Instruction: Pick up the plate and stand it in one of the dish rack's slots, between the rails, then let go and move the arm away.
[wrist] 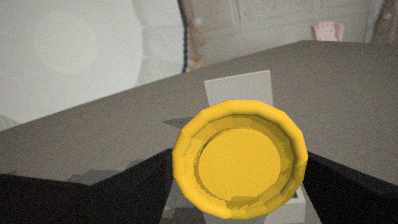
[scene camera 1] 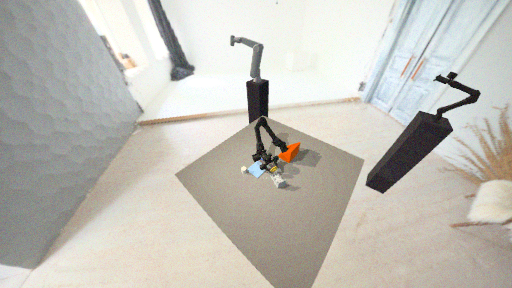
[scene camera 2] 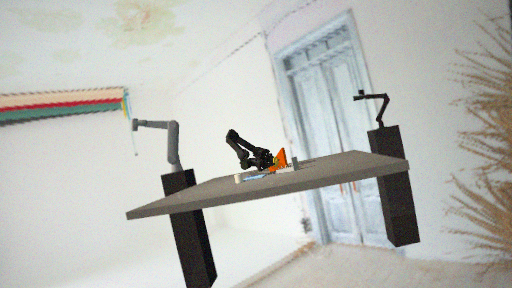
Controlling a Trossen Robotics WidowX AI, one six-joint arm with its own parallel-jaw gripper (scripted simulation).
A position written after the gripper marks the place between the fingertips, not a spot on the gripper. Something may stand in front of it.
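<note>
The gripper (wrist: 236, 157) holds a yellow plate (wrist: 239, 154).
</note>
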